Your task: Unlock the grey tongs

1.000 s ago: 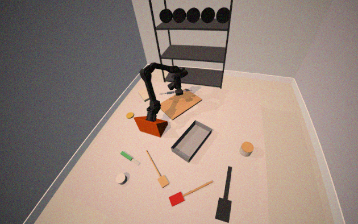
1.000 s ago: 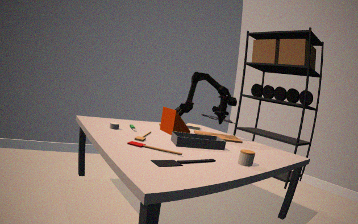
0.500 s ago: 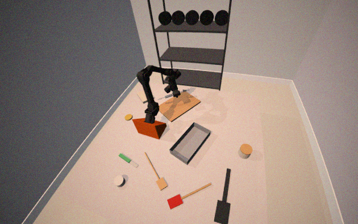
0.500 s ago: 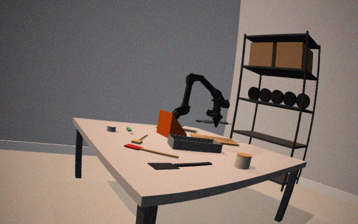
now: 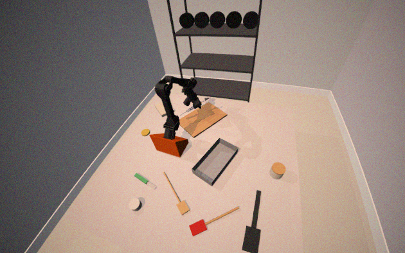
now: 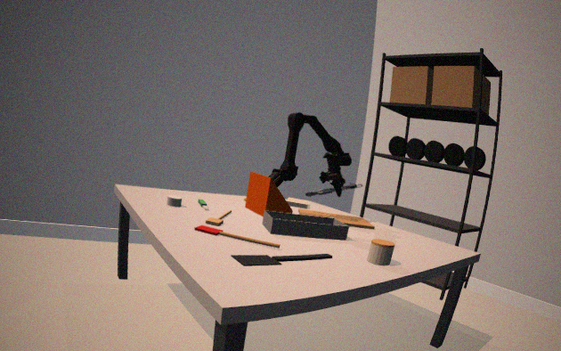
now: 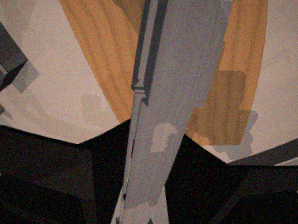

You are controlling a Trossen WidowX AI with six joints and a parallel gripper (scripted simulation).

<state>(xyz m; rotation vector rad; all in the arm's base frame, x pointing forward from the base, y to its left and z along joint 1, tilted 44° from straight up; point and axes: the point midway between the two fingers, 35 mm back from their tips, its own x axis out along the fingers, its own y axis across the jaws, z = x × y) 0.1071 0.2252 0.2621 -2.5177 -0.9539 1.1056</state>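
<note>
Now: gripper tip 11 cm above the wooden board. From my gripper tip the other things lie so: roasting tin: 39 cm to the right, 20 cm ahead, 9 cm below; red spatula: 75 cm to the right, 25 cm ahead, 12 cm below; cork-topped jar: 58 cm ahead, 40 cm to the right, 9 cm below.
</note>
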